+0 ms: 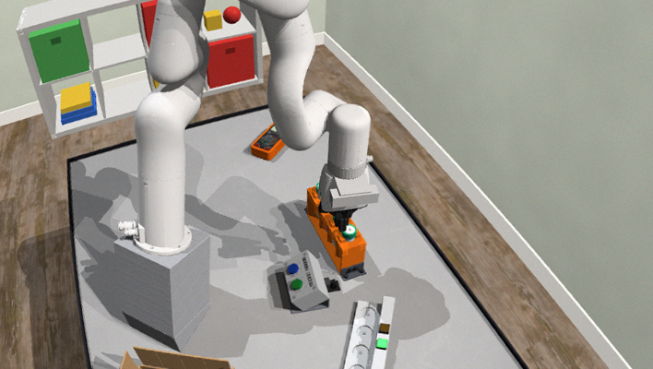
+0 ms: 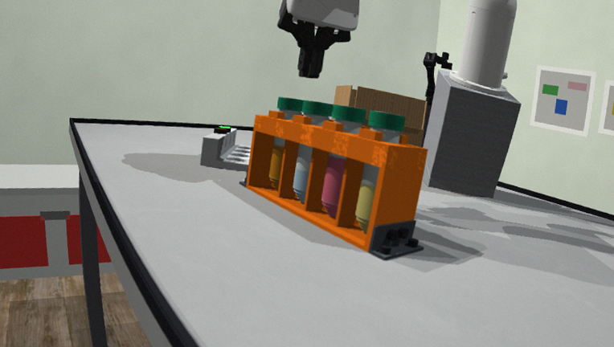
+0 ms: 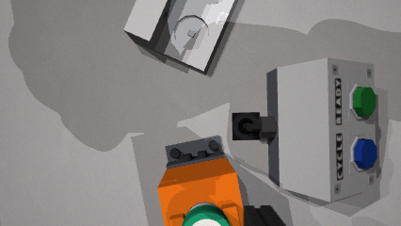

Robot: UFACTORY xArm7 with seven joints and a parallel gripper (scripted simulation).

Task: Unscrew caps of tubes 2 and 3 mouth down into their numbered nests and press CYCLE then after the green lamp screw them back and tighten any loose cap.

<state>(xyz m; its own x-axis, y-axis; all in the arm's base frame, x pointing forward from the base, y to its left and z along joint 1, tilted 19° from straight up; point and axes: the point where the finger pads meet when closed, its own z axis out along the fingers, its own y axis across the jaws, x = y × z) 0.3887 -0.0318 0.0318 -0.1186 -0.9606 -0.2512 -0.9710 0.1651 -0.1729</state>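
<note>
Right now my hand is 12 cm past the green ready key, 11 cm above it and 6 cm to the left of it. From my hand the other things lie so: cap 4 (6 cm below, 3 cm ahead, 1 cm to the left); tube 3 threaded neck (7 cm to the left, 6 cm below, 2 cm ahead); cap 3 (7 cm to the left, 6 cm below, 2 cm ahead).
</note>
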